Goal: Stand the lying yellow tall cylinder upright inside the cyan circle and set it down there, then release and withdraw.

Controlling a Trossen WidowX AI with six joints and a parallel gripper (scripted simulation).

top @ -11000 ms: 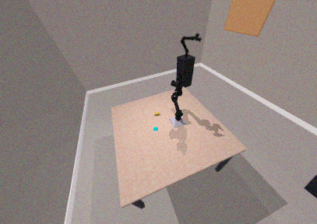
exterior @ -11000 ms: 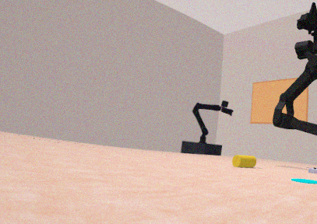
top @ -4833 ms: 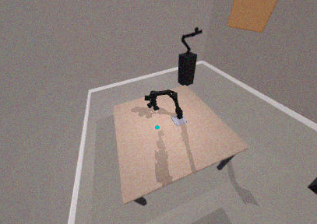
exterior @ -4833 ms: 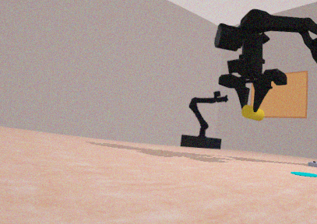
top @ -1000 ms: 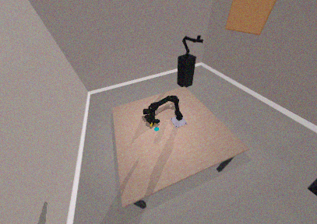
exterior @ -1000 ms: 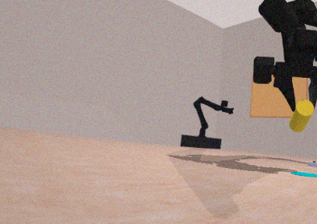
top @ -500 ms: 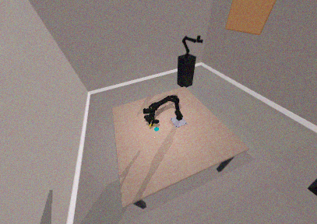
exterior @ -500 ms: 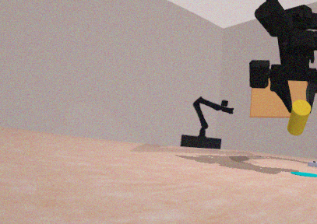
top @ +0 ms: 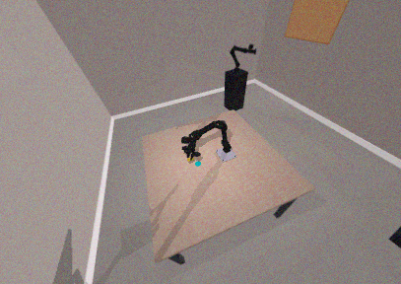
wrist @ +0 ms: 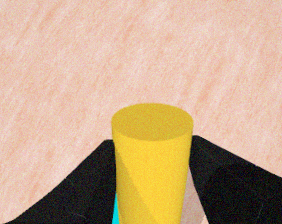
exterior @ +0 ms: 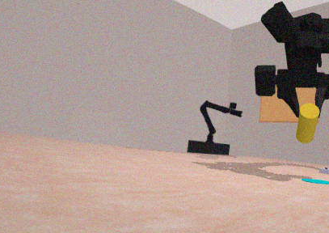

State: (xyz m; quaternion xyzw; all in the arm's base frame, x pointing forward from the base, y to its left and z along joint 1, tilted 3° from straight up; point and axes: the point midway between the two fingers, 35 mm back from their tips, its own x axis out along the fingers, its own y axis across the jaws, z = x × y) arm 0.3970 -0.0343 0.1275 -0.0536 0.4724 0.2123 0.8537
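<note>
Now: the cyan circle 110 mm below my gripper tip, 80 mm behind it and 10 mm to the left of it. Also, from my gripper tip: yellow tall cylinder: 20 mm behind, 10 mm to the right, 10 mm below.
</note>
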